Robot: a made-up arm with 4 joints. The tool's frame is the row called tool.
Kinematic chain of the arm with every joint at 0, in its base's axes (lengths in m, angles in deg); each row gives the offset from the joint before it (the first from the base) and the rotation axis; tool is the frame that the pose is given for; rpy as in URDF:
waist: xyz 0.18 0.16 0 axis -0.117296 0.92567 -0.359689
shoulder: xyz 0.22 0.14 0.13 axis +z
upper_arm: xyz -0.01 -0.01 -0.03 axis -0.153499 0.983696 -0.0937
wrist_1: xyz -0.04 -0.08 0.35 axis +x
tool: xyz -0.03 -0.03 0 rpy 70.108 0.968 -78.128
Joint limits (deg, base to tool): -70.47..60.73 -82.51..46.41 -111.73..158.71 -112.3..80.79
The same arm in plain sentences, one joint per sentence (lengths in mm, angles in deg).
The arm has four revolute joints in a row. What follows holds with every joint at zero, and every direction is one of the base frame's. The first joint sits 180 mm along +x and 160 mm along +y from the base frame's origin and turns about the direction (-0.117296, 0.92567, -0.359689), from -70.47 to 60.73 deg. The second joint sits 220 mm along +x and 140 mm along +y and 130 mm along +z from the first joint and turns about +z, from -82.51 to 46.41 deg. The third joint sits 10 mm along -x and 10 mm along -y and 30 mm along -z from the second joint and turns about the direction (-0.153499, 0.983696, -0.0937), from -111.73 to 158.71 deg. The fourth joint sits 40 mm along -x and 80 mm along -y and 350 mm along +z from the third joint and turns about +x, from -112.3 to 80.79 deg. The tool frame, which is the frame that the pose is given for, sits 30 mm along -x and 30 mm along -y from the fourth joint; its axes are the base frame's turned by roll 70.11, pitch 0.97 and yaw -78.13 deg (as in URDF: about the fixed x, then y, then z).
